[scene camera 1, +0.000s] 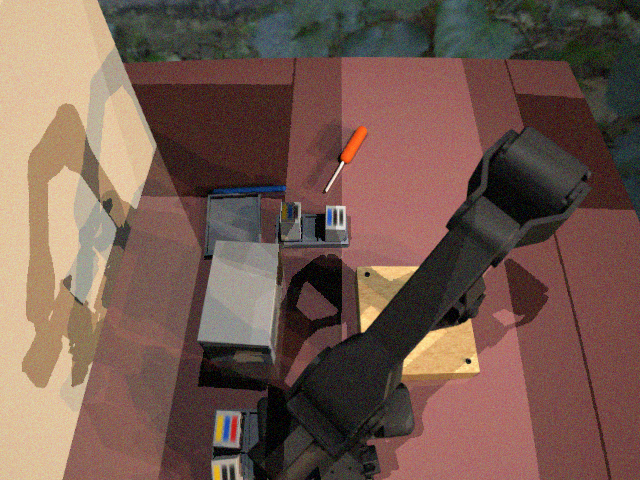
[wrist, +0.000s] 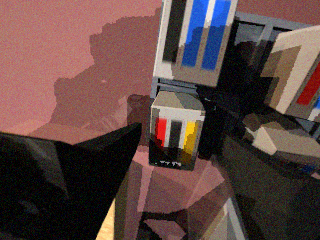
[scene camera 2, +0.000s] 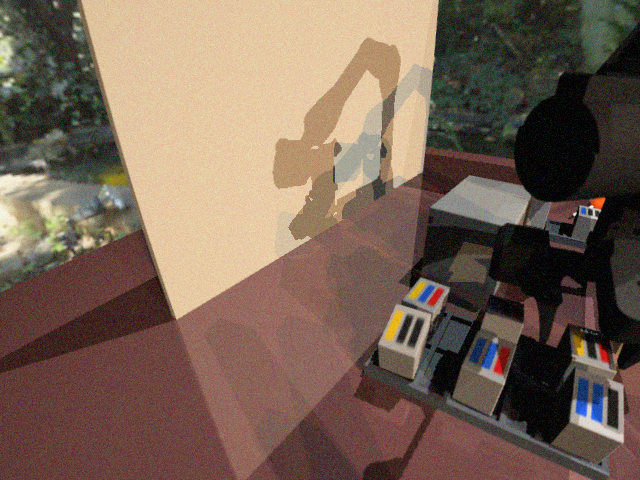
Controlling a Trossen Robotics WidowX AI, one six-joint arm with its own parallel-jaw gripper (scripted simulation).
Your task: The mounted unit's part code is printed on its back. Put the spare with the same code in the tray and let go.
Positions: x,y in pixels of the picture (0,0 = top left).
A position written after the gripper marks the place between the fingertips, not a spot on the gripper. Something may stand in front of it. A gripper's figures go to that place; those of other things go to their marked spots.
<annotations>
The gripper (scene camera 1: 332,425) is 68 cm from the lens. A grey tray (scene camera 1: 234,216) is 86 cm from the lens. A mounted unit (scene camera 1: 240,316): 66 cm from the lens. A tall beige wall (scene camera 1: 83,149) is 75 cm from the lens. A grey holder (scene camera 1: 312,225): 83 cm from the lens. The marked spots on the mounted unit and the tall beige wall are 33 cm apart.
</annotations>
